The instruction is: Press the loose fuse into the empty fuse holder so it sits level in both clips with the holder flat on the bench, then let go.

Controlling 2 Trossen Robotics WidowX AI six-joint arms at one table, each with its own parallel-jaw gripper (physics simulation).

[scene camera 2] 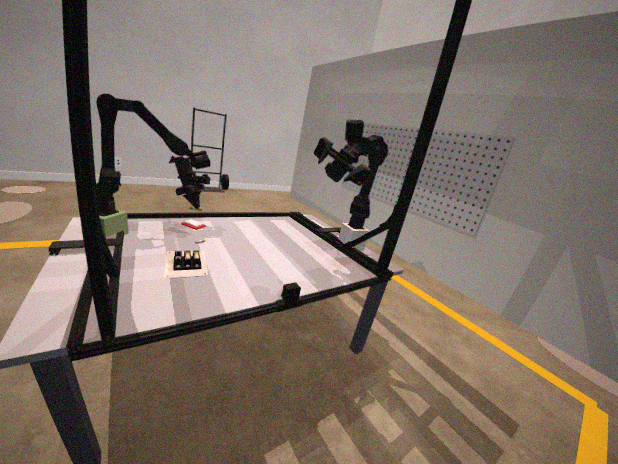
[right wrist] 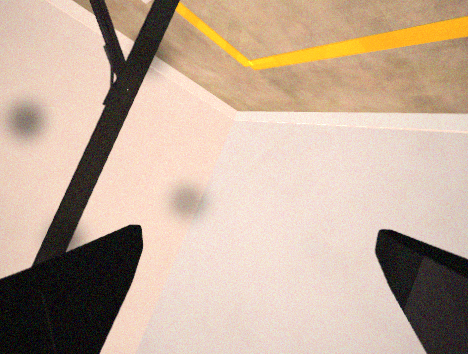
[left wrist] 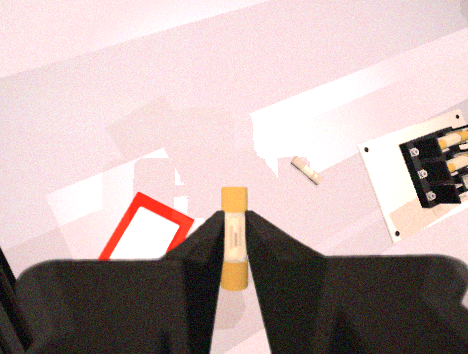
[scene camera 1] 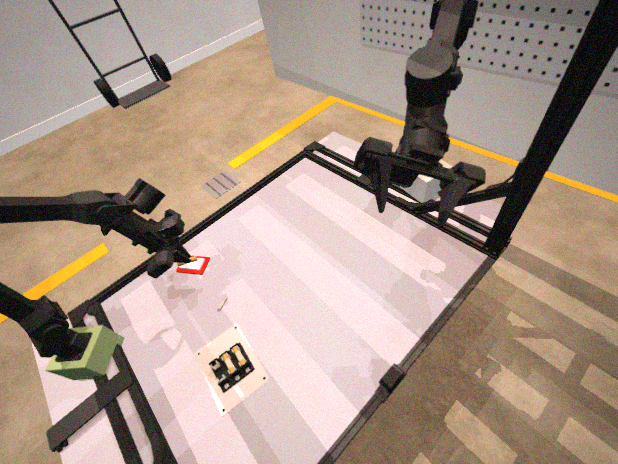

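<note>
My left gripper is shut on the loose fuse, gripping its pale middle. The fuse has yellow end caps and is held above the bench, near the red-edged card. The fuse holder is a black three-bay block on a cream board, which lies on the bench, apart from the left gripper. Two bays hold yellow-capped fuses; the bay at the left in scene camera 1 is empty. My right gripper is open and empty, high at the far right.
A smaller pale fuse-like piece lies between the card and the board. A black box sits on the bench's front rail. Black frame posts and rails edge the bench.
</note>
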